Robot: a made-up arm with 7 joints. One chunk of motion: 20 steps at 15 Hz.
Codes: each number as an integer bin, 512 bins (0 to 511) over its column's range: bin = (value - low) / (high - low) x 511, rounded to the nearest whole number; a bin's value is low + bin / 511 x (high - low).
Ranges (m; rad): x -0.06..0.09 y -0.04..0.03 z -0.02..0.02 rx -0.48..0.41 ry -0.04..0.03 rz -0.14..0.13
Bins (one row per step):
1: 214 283 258 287 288 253
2: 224 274 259 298 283 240
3: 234 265 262 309 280 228
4: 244 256 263 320 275 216
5: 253 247 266 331 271 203
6: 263 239 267 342 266 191
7: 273 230 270 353 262 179
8: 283 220 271 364 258 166
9: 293 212 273 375 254 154
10: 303 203 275 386 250 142
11: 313 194 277 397 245 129
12: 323 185 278 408 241 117
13: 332 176 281 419 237 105
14: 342 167 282 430 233 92
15: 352 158 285 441 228 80
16: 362 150 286 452 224 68
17: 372 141 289 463 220 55
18: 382 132 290 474 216 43
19: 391 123 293 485 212 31
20: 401 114 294 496 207 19
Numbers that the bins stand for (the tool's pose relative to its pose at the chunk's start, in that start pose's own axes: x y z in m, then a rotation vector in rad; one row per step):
1: 0.0028 -0.0012 0.0002 0.0199 -0.0005 -0.0063
2: 0.0058 -0.0025 0.0003 0.0390 -0.0012 -0.0132
3: 0.0087 -0.0037 0.0005 0.0582 -0.0016 -0.0195
4: 0.0116 -0.0049 0.0006 0.0773 -0.0023 -0.0259
5: 0.0143 -0.0062 0.0008 0.0965 -0.0029 -0.0327
6: 0.0172 -0.0073 0.0009 0.1157 -0.0036 -0.0391
7: 0.0201 -0.0085 0.0011 0.1348 -0.0041 -0.0454
8: 0.0231 -0.0099 0.0012 0.1540 -0.0047 -0.0523
9: 0.0260 -0.0110 0.0014 0.1731 -0.0052 -0.0586
10: 0.0289 -0.0122 0.0015 0.1923 -0.0058 -0.0650
11: 0.0319 -0.0134 0.0017 0.2114 -0.0064 -0.0718
12: 0.0348 -0.0147 0.0018 0.2306 -0.0070 -0.0782
13: 0.0375 -0.0159 0.0020 0.2498 -0.0075 -0.0845
14: 0.0404 -0.0171 0.0021 0.2689 -0.0081 -0.0914
15: 0.0433 -0.0184 0.0023 0.2881 -0.0088 -0.0977
16: 0.0463 -0.0195 0.0024 0.3072 -0.0093 -0.1041
17: 0.0492 -0.0207 0.0026 0.3264 -0.0099 -0.1109
18: 0.0521 -0.0219 0.0027 0.3456 -0.0104 -0.1173
19: 0.0548 -0.0232 0.0029 0.3647 -0.0110 -0.1236
20: 0.0577 -0.0244 0.0030 0.3839 -0.0116 -0.1300

